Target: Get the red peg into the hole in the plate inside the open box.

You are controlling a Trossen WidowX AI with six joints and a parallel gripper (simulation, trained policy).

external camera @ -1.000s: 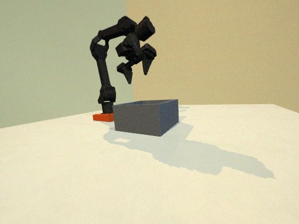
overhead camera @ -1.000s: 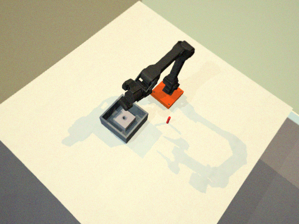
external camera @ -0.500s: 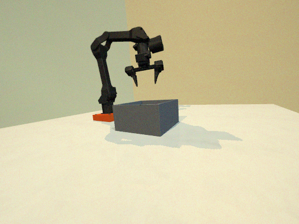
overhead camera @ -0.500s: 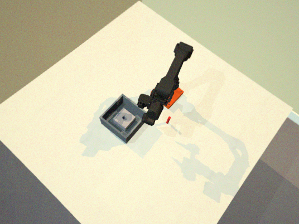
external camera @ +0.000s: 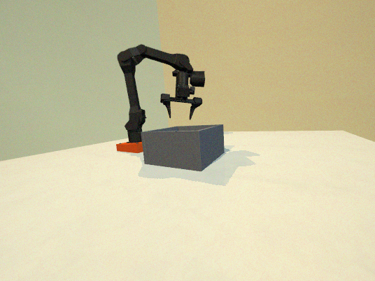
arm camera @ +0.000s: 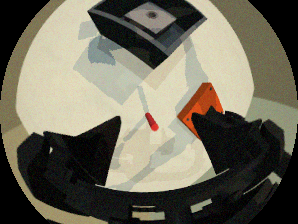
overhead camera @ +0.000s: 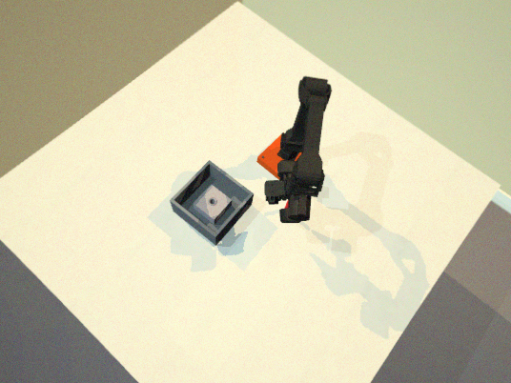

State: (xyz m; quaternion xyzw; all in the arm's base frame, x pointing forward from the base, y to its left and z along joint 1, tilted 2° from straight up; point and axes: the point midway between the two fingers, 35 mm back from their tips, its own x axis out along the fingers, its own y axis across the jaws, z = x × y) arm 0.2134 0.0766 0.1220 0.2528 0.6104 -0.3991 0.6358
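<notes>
My gripper tip is now 30 mm past the red peg, 30 mm to the right of it and 80 mm above it. From my gripper tip the other things lie so: light plate 110 mm ahead, 190 mm to the right, 80 mm below; grey box 110 mm ahead, 190 mm to the right, 100 mm below.
</notes>
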